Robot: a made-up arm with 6 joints.
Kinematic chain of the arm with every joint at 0, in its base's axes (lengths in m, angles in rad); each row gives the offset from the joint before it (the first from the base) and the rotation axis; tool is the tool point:
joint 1: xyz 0 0 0.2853 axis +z
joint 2: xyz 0 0 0 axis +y
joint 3: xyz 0 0 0.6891 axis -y
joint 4: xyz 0 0 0 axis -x
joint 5: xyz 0.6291 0 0 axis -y
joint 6: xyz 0 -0.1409 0 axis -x
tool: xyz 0 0 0
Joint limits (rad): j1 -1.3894..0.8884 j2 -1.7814..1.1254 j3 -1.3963..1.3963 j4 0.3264..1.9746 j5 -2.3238..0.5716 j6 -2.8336..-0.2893
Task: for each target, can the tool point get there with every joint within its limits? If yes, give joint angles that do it. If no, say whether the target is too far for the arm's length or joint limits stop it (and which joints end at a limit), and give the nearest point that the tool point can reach.
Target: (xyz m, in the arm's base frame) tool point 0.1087 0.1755 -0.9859
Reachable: no: joint limits stop it (at a limit: joint 1, joint 2) | nearest point 0.2796 0.3606 -0.0408 | short by 0.978 m
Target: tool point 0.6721 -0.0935 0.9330
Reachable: yes | joints 0.0381 0.0519 -0.1314 0.5650 -1.5399 -1.2507
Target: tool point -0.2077 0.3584 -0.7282
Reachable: no: joint limits stop it (at a limit: joint 1, joint 2, joint 4) | nearest point 0.2112 0.3477 -0.0217 | short by 0.821 m
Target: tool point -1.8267 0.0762 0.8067
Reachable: no: too far | nearest point -1.2815 0.0535 0.6511 | short by 0.567 m
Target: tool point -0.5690 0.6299 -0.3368
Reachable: no: joint limits stop it (at a limit: joint 2, joint 3) | nearest point -0.8697 0.9628 -0.0223 | short by 0.548 m
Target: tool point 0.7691 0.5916 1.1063
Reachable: yes | joints 0.6427 0.5711 0.7352 1.6605 -1.8198 -2.2050
